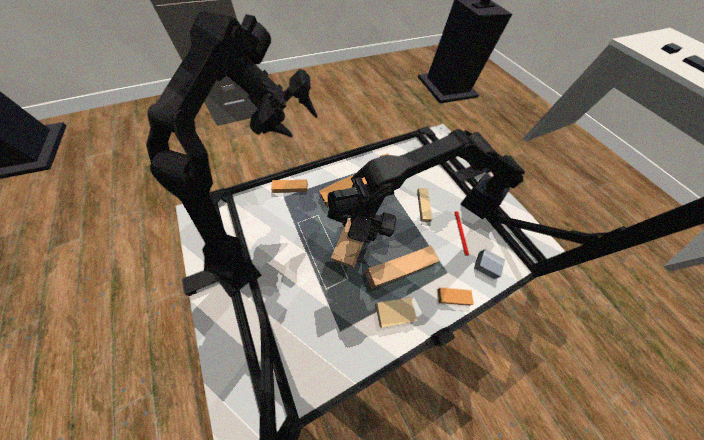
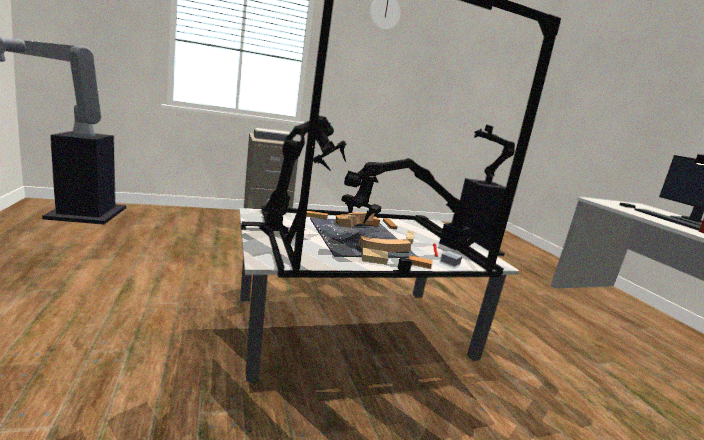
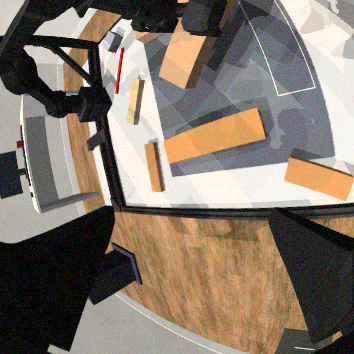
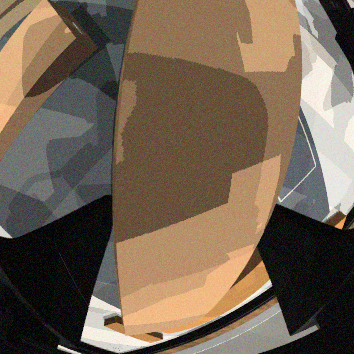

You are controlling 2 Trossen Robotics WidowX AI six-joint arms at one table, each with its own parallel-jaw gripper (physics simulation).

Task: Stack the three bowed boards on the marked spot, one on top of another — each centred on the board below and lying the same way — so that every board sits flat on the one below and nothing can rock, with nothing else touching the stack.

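Frame: origin at the left arm's base, x ahead, y left, z up, level; centimetres.
Seen in the pictures: left gripper, fingertip midpoint: (image 1: 304, 126) (image 2: 338, 166) (image 3: 194, 215); right gripper, fingertip midpoint: (image 4: 180, 202); left arm's base, link origin: (image 1: 235, 272) (image 2: 274, 225); right arm's base, link origin: (image 1: 493, 188) (image 2: 457, 225) (image 3: 79, 104).
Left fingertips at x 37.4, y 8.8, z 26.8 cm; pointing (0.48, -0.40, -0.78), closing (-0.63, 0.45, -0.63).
Offsets run from my left fingertips to a thing's top centre. "pt": to the spot under its first point. Level surfaces: height alone.
My right gripper (image 1: 367, 230) (image 2: 361, 209) is shut on a bowed tan board @[dx -3.6, dy -25.9, dz -16.5 cm] (image 1: 346, 249) (image 2: 348, 219) (image 3: 182, 57) (image 4: 204, 158), gripped across its width. It holds the board a little above the dark mat @[dz -28.8 cm] (image 1: 343, 303), with the low end over the right side of the white outlined spot (image 1: 312, 256) (image 3: 295, 90). A second bowed board @[dx +0.5, dy -42.9, dz -23.9 cm] (image 1: 403, 265) (image 2: 385, 244) (image 3: 214, 135) lies on the mat to the right. A third board (image 1: 336, 187) (image 4: 19, 74) lies at the back of the mat, partly hidden by the arm. My left gripper (image 1: 300, 120) (image 2: 334, 158) is open and empty, high above the table's back left.
Small wooden blocks lie around the mat: one at the back left (image 1: 289, 185), one at the right (image 1: 424, 203), and two in front @[pt dx -11.5, dy -50.1, dz -26.3 cm] (image 1: 395, 312) @[pt dx +5.6, dy -60.5, dz -27.0 cm] (image 1: 455, 296). A red stick @[dx +28.0, dy -50.3, dz -28.9 cm] (image 1: 461, 233) and a grey block @[dx +23.6, dy -63.4, dz -25.9 cm] (image 1: 490, 263) lie at the right. A black frame rims the table.
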